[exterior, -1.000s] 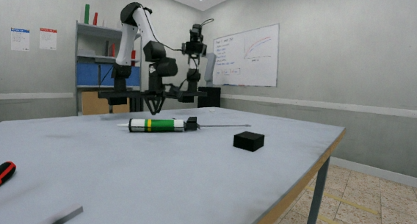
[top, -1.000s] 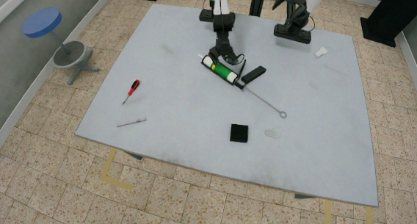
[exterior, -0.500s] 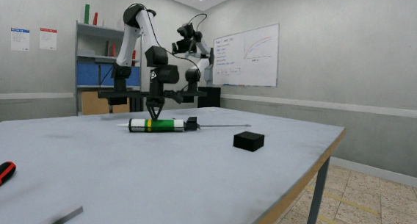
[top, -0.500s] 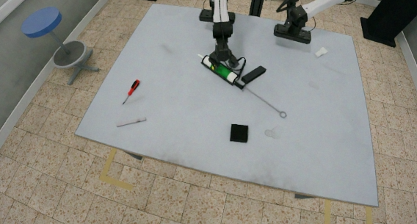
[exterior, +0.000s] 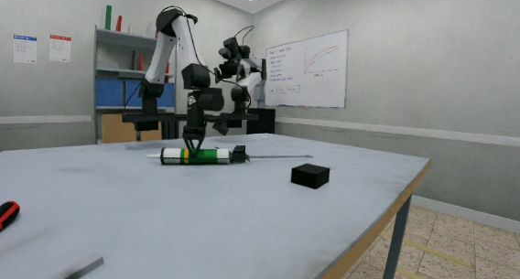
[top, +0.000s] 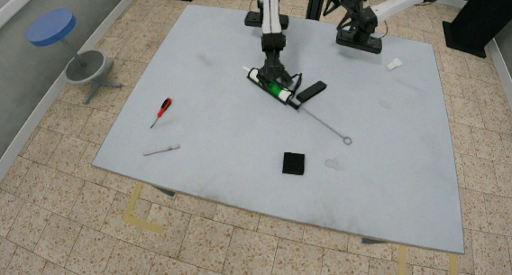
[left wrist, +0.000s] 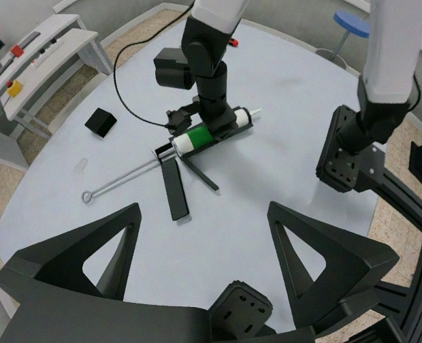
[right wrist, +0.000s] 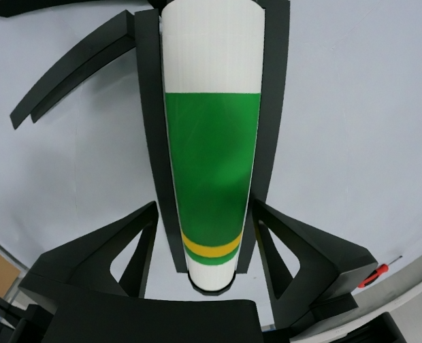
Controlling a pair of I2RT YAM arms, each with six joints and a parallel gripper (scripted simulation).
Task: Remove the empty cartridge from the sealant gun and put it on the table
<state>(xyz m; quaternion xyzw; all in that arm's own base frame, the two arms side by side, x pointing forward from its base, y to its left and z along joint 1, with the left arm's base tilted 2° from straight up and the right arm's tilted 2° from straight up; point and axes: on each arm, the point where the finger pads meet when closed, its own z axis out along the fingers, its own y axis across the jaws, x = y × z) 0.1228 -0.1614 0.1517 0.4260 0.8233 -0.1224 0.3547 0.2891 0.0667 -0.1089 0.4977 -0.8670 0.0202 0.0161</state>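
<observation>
Now: the black sealant gun 16 cm to the left of my right hand, 4 cm ahead of it and 2 cm below it. The rest, counted from my right hand: thin rod 25 cm to the left, 11 cm ahead, 2 cm below; black block 33 cm ahead, 19 cm to the left, 2 cm below; white cartridge 2 cm to the right, 1 cm below.
</observation>
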